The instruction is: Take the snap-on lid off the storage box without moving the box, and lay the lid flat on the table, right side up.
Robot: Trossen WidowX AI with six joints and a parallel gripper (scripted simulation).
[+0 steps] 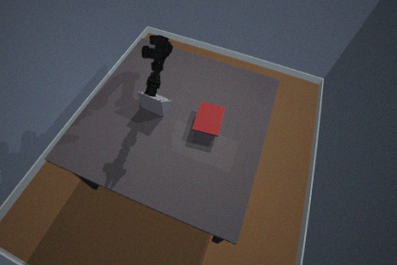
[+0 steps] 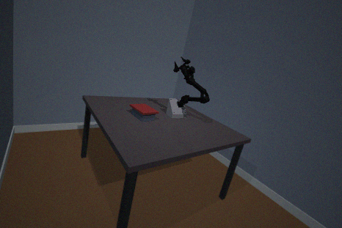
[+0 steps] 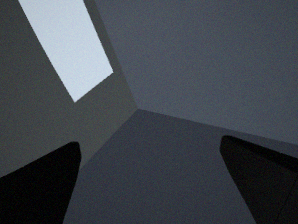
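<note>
My gripper tip is now 510 mm above the red lid, 320 mm short of it and 70 mm to the right of it. The rest, counted from my gripper tip: grey storage box (560 mm below, 320 mm ahead, 70 mm to the left).
</note>
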